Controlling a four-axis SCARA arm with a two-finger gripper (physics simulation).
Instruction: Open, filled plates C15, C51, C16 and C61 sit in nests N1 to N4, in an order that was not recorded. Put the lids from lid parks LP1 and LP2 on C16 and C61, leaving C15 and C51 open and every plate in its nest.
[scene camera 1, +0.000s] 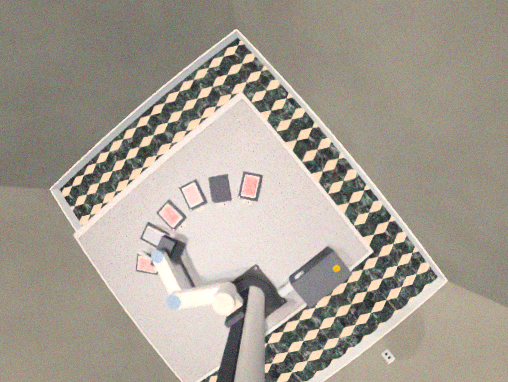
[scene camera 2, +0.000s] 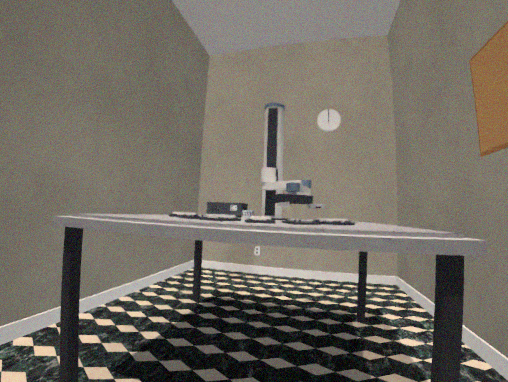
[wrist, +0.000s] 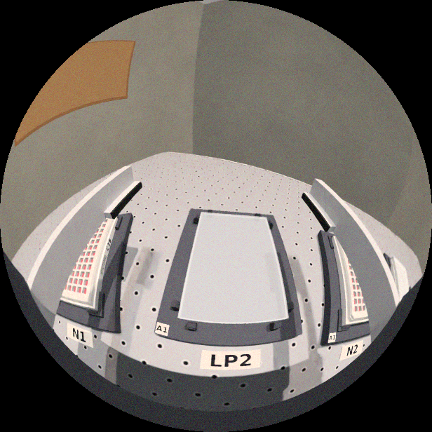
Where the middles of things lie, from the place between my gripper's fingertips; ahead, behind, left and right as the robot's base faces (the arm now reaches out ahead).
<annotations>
The lid park LP2 (wrist: 206, 333) lies 80 mm below my hand, 20 mm to the right of it and 10 mm behind it. Also, from my hand: plate C16 (wrist: 82, 288): 120 mm to the left, 120 mm behind, 70 mm below; nest N1 (wrist: 111, 282): 120 mm to the left, 120 mm behind, 80 mm below; plate C51 (wrist: 353, 308): 200 mm to the right, 70 mm below, 20 mm ahead.
</annotations>
